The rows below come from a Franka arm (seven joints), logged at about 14 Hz.
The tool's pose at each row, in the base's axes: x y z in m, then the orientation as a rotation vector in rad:
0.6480 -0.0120 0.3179 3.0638 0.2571 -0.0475
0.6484 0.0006 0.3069 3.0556 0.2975 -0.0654
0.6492 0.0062 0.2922 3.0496 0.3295 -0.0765
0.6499 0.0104 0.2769 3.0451 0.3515 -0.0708
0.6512 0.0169 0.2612 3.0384 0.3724 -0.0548
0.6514 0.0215 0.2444 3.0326 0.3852 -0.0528
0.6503 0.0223 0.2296 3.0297 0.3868 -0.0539
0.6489 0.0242 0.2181 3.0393 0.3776 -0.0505
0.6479 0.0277 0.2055 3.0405 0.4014 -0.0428
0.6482 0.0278 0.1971 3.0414 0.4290 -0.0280
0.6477 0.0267 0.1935 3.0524 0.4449 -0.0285
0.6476 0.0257 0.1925 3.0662 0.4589 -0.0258
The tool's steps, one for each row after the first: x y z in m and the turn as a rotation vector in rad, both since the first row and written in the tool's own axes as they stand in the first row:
0.0029 -0.0130 0.0101 -0.0037 -0.0112 -0.0270
0.0051 -0.0193 0.0243 -0.0059 -0.0179 -0.0483
0.0071 -0.0243 0.0393 -0.0087 -0.0140 -0.0627
0.0100 -0.0315 0.0545 -0.0143 -0.0036 -0.0763
0.0116 -0.0371 0.0709 -0.0188 -0.0024 -0.0850
0.0111 -0.0390 0.0856 -0.0214 -0.0033 -0.0862
0.0105 -0.0418 0.0970 -0.0131 -0.0005 -0.0795
0.0106 -0.0462 0.1094 -0.0098 0.0053 -0.0947
0.0112 -0.0468 0.1177 -0.0065 0.0159 -0.1122
0.0106 -0.0461 0.1214 0.0065 0.0170 -0.1216
0.0104 -0.0452 0.1225 0.0218 0.0204 -0.1295

